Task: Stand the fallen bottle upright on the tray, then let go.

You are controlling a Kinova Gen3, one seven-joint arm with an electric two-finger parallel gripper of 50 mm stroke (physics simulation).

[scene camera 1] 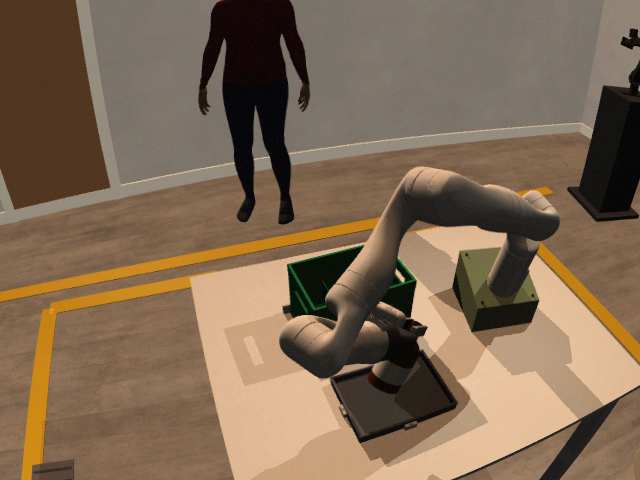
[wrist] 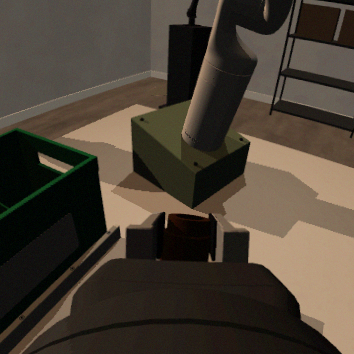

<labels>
my gripper: scene camera 1; wrist
brown bottle: scene camera 1; wrist
same spot on brown bottle: [wrist: 185, 238] = [scene camera 1: 411, 327]
same spot on my gripper: [scene camera 1: 418, 331] = [wrist: 216, 240]
</labels>
